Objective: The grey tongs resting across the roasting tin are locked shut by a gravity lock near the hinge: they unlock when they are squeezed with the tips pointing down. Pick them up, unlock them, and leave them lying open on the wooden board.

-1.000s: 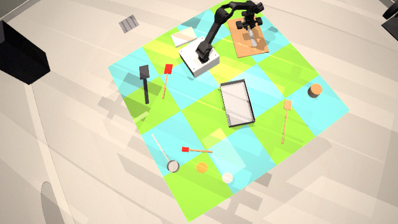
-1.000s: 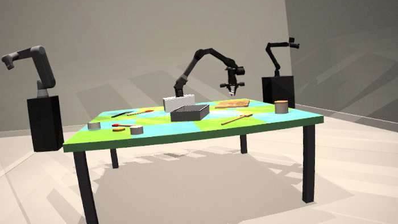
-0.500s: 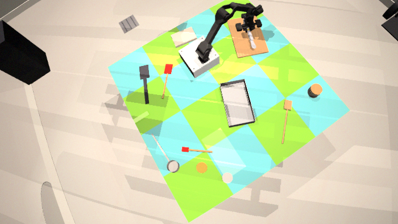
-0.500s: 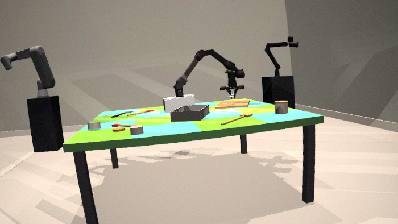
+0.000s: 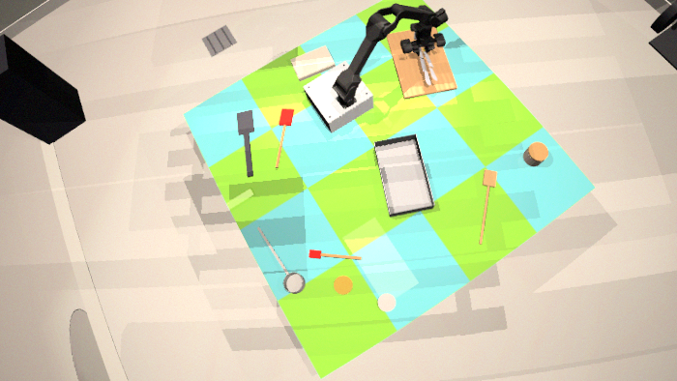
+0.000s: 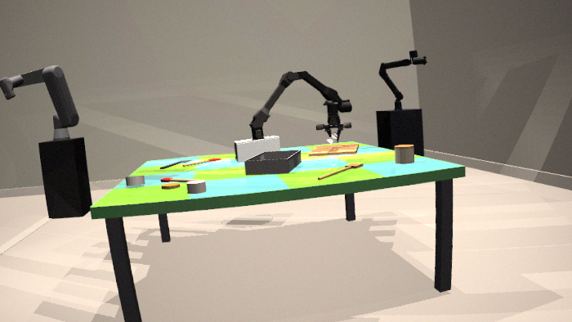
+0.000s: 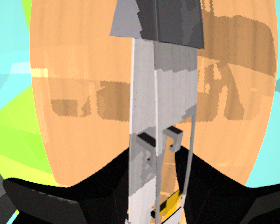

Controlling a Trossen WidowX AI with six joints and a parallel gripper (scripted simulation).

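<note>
Right now my gripper tip is 4 cm above the wooden board. From my gripper tip the other things lie so: jar 64 cm ahead, 11 cm to the left, 1 cm below; then red spatula 4 cm behind, 70 cm to the right, 4 cm below; then grey roasting tin 42 cm ahead, 39 cm to the right, 2 cm below.
</note>
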